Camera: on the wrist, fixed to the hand. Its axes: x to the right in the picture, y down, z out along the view.
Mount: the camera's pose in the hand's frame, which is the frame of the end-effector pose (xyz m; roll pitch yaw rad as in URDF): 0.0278 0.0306 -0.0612 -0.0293 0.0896 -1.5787
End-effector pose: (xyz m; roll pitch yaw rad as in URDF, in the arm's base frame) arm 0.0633 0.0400 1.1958 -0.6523 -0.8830 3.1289
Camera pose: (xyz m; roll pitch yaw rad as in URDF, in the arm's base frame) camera -0.0061 0.0537 1.1746 0.9365 -0.3390 1.0999
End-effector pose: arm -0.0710 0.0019 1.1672 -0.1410 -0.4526 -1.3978
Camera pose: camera -0.0404 -0.0469 1.1210 0.4248 -0.0428 -2.9982
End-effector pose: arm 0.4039 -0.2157 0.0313 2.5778 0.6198 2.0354
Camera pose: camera 0.3699 -0.1632 0.0706 -2.4917 0.3759 -2.3806
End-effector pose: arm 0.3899 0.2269 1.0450 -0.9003 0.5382 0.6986
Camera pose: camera 0.4025 0.1997 0.9775 -0.7378 -0.6768 -0.3853
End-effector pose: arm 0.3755 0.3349 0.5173 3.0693 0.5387 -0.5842
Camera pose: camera 0.4081 0.2821 0.5573 -2.6315 -0.0189 0.9845
